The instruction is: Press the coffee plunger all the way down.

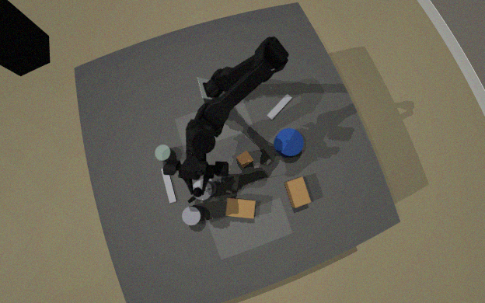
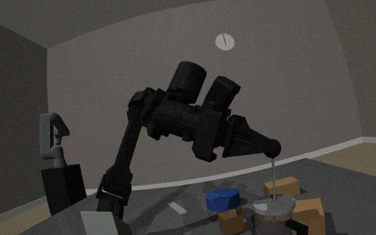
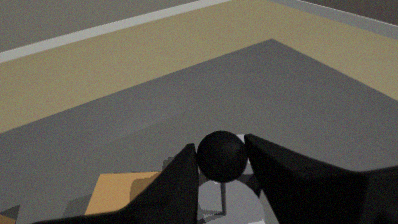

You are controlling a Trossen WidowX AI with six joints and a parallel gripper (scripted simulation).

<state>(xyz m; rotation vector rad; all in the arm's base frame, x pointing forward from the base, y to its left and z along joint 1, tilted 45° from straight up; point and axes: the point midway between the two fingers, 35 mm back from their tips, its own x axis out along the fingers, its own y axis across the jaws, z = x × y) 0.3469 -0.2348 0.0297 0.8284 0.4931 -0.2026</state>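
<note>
Now: gripper tip 1 cm past the coffee press, 1 cm to the left of it and 12 cm above it. Also, from my gripper tip: blue disc 8 cm behind, 40 cm to the left, 21 cm below.
</note>
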